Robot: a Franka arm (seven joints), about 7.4 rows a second.
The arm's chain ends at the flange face. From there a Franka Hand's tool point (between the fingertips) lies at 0.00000 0.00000 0.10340 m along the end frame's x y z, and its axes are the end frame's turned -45 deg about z.
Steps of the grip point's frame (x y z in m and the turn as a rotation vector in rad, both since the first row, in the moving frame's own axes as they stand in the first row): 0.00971, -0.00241, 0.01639, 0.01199, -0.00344, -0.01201; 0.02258, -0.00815, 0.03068, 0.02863, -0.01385, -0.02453; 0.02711, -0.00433, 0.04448, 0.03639, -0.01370, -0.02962; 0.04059, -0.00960, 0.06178, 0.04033, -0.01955, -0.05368; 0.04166, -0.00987, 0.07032, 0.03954, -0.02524, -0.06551
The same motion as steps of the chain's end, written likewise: 0.00629, -0.00795, 0.01640, 0.00605, -0.01091, -0.01201; 0.01332, -0.02069, 0.03073, 0.01045, -0.03004, -0.02453; 0.01979, -0.02063, 0.04456, 0.01604, -0.03542, -0.02962; 0.02633, -0.03409, 0.06188, 0.01469, -0.04234, -0.05368; 0.02724, -0.03555, 0.07043, 0.01011, -0.04581, -0.06551
